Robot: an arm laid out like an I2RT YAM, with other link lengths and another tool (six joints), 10 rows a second.
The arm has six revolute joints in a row. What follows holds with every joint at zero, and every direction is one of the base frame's. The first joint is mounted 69.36 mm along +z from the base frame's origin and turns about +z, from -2.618 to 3.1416 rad. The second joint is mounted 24.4 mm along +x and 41.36 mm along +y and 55.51 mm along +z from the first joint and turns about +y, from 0 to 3.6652 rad. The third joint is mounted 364.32 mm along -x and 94.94 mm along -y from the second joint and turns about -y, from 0 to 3.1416 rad. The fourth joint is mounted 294 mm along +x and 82.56 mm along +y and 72 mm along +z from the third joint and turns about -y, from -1.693 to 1.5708 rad. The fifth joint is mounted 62.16 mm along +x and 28.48 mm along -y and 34.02 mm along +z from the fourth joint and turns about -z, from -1.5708 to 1.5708 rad. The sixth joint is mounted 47.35 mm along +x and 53.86 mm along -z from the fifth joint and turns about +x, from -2.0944 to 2.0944 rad. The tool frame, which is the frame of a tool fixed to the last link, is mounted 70 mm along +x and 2 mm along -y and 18 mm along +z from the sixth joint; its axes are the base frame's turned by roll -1.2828, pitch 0.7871 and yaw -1.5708 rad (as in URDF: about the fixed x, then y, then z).
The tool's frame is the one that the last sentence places.
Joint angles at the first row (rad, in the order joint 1, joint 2, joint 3, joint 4, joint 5, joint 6):
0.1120, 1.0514, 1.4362, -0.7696, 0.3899, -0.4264
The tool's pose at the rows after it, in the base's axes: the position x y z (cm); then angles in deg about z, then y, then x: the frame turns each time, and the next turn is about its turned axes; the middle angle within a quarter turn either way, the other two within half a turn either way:
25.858 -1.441 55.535 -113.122 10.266 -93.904
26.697 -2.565 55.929 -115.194 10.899 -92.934
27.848 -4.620 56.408 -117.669 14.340 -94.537
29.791 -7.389 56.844 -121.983 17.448 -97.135
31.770 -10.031 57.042 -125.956 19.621 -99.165
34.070 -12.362 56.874 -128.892 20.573 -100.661
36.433 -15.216 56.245 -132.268 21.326 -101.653
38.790 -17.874 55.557 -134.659 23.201 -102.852
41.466 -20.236 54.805 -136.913 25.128 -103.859
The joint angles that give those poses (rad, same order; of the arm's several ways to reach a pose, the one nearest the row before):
0.1048, 1.0763, 1.4595, -0.7672, 0.4136, -0.4352
0.0544, 1.0950, 1.4685, -0.7366, 0.4026, -0.4379
-0.0567, 1.1369, 1.5134, -0.7503, 0.3099, -0.4007
-0.1677, 1.2123, 1.5856, -0.7780, 0.2398, -0.3552
-0.2485, 1.2873, 1.6505, -0.7926, 0.1998, -0.3199
-0.3007, 1.3642, 1.7068, -0.7920, 0.1803, -0.3016
-0.3539, 1.4414, 1.7491, -0.7701, 0.1719, -0.2852
-0.3995, 1.5195, 1.7975, -0.7507, 0.1444, -0.2566
-0.4257, 1.6050, 1.8577, -0.7326, 0.1326, -0.2205

